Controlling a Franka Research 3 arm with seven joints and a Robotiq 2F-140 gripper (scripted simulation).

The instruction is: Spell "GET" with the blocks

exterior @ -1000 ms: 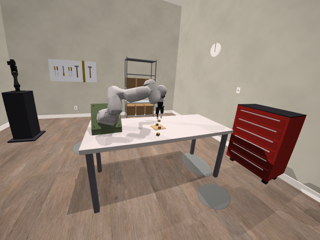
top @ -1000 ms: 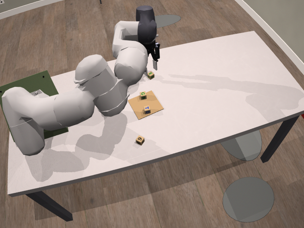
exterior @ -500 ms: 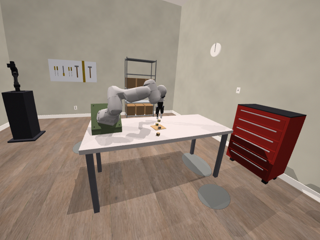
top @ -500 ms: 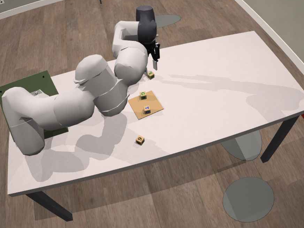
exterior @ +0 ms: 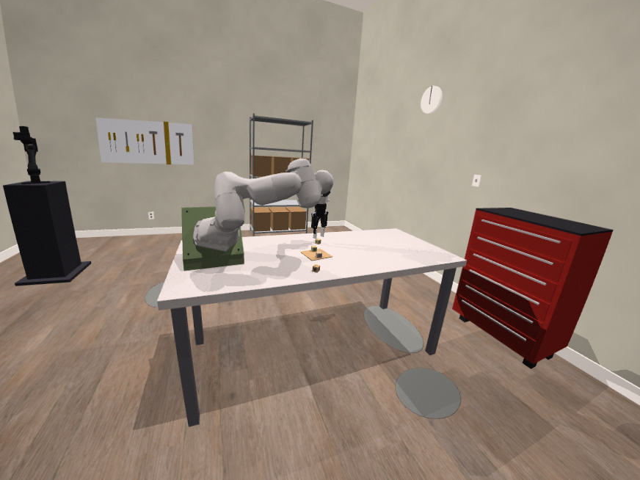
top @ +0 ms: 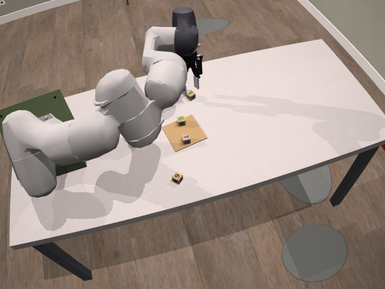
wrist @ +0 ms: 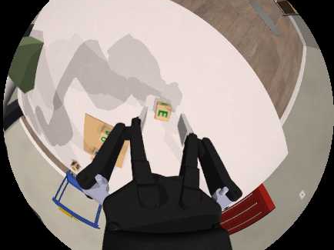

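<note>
Now: the E block 6 cm below my hand. Round my hand: tan mat 18 cm to the right, 8 cm behind, 7 cm below; then T block 23 cm to the right, 8 cm behind, 5 cm below; then G block 13 cm to the right, 7 cm behind, 5 cm below.
</note>
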